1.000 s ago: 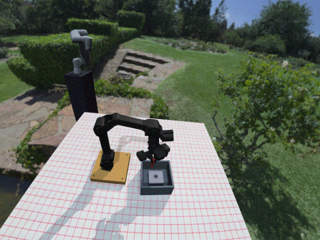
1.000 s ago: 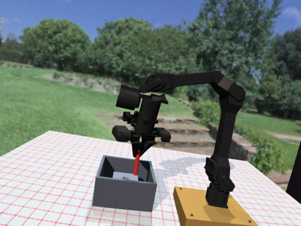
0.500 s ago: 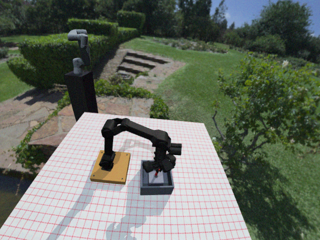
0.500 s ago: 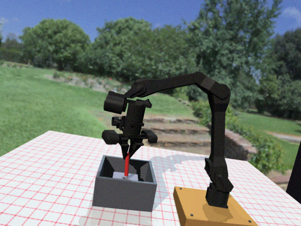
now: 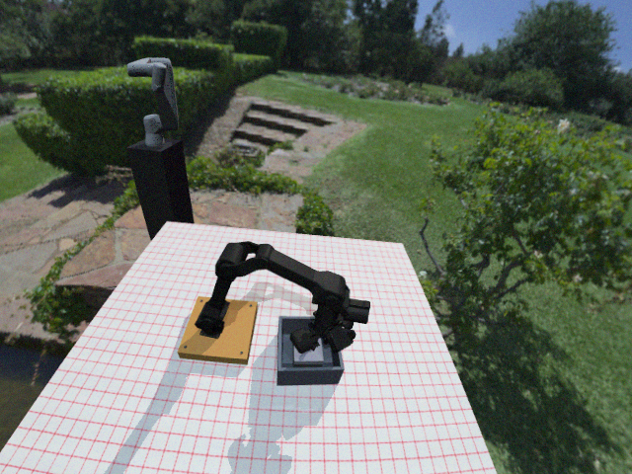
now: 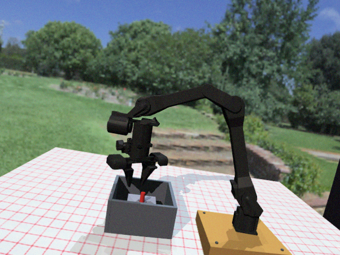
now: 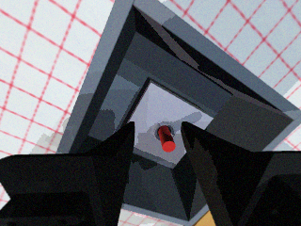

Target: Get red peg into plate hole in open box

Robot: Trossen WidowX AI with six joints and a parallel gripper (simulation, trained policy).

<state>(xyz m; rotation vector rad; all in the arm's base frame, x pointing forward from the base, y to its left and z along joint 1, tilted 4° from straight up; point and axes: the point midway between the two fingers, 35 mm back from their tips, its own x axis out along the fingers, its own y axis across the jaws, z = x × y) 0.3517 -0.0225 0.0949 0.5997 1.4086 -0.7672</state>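
Now: gripper tip 50 mm above the red peg, 30 mm past it and 10 mm to the right of it. From my gripper tip the other things lie so: grey plate 50 mm below, 30 mm behind, 10 mm to the left; then grey box 70 mm below, 30 mm behind, 10 mm to the left.
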